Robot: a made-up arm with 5 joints.
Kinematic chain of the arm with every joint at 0, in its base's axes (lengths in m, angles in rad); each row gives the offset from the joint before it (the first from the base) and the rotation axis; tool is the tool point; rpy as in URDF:
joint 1: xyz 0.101 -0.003 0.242 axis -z
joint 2: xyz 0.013 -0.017 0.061 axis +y
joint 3: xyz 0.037 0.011 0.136 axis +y
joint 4: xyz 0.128 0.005 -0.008 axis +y
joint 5: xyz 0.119 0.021 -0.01 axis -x
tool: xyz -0.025 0.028 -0.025 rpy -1.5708 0 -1.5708
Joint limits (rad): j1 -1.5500..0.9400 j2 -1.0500..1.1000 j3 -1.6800..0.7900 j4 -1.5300..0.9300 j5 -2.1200..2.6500
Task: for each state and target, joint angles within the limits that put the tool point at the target. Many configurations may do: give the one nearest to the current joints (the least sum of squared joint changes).
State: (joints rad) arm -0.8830 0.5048 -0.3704 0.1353 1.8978
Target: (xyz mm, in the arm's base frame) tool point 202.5 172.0 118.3
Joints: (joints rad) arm -1.1007 1.0922 -0.0310 0.2350 1.8239
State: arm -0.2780 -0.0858 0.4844 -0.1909 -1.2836
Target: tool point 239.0 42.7 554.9
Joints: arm 0.0268 -0.6531 0.2276 -0.3589 -1.4005
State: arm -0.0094 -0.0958 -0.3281 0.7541 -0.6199
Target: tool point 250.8 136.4 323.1
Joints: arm -0.4693 -0.0545 0.1986 0.9300 -0.5023
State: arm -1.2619 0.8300 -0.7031 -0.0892 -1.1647
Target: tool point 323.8 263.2 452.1
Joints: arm -0.7171 0.7950 -1.1701 -0.0152 -1.1536
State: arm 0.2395 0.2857 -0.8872 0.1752 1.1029
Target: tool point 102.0 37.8 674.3
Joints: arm 0.5832 -0.3744 -1.3871 -0.2803 0.4423
